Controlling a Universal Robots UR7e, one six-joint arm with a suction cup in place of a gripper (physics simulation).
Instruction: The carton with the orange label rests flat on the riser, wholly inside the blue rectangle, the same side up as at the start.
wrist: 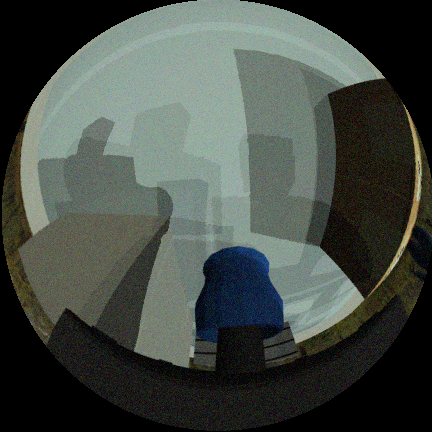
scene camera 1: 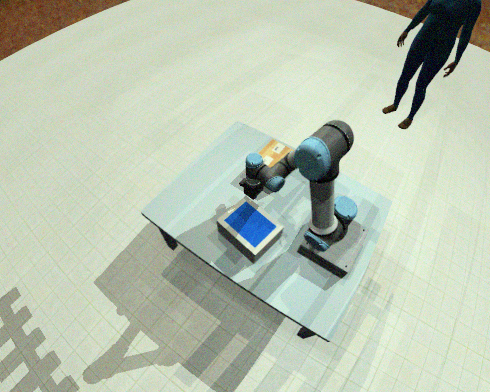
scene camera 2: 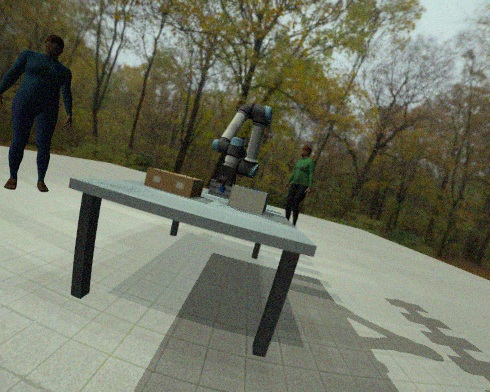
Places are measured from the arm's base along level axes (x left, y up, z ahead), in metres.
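Pixels of known places: hand, its tool point: point(wrist: 235, 272) point(scene camera 2: 221, 191).
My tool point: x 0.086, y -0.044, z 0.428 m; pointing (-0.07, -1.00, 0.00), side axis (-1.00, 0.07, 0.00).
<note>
For each thing: its top centre in the pictures, then the offset to it from my tool point. Level surfaces: height alone.
- brown carton, centre of its top: point(scene camera 2: 185, 176) dx -0.186, dy +0.036, dz +0.104 m
- pale grey riser, centre of its top: point(wrist: 97, 343) point(scene camera 1: 250, 223) point(scene camera 2: 253, 189) dx +0.163, dy +0.059, dz -0.109 m
- blue rectangle, centre of its top: point(scene camera 1: 250, 223) dx +0.163, dy +0.059, dz -0.109 m
- table, height of its surface: dy -0.061 m
The brown carton point(scene camera 1: 277, 148) point(scene camera 2: 173, 183) point(wrist: 375, 170) rests on the table, partly behind the arm in scene camera 1; white labels show on it there, but I cannot make out the orange label. Its side is dark in the wrist view. The pale grey riser point(scene camera 1: 238, 236) point(scene camera 2: 247, 200) point(wrist: 75, 250) stands apart from it, with the blue rectangle point(scene camera 1: 257, 230) on top, partly shaded, nothing resting on it. My gripper, a blue suction cup point(scene camera 2: 222, 189) point(wrist: 238, 280) below the black tool head, is open and holds nothing. It hangs above the table between carton and riser, touching neither.
The arm's base plate point(scene camera 1: 332, 257) stands on the table point(scene camera 1: 185, 200) point(scene camera 2: 130, 194), beside the riser. A person in dark blue point(scene camera 1: 435, 55) point(scene camera 2: 37, 100) stands on the floor beyond the table. A person in green point(scene camera 2: 301, 172) stands farther back. Shadows of the arm cross the tabletop.
</note>
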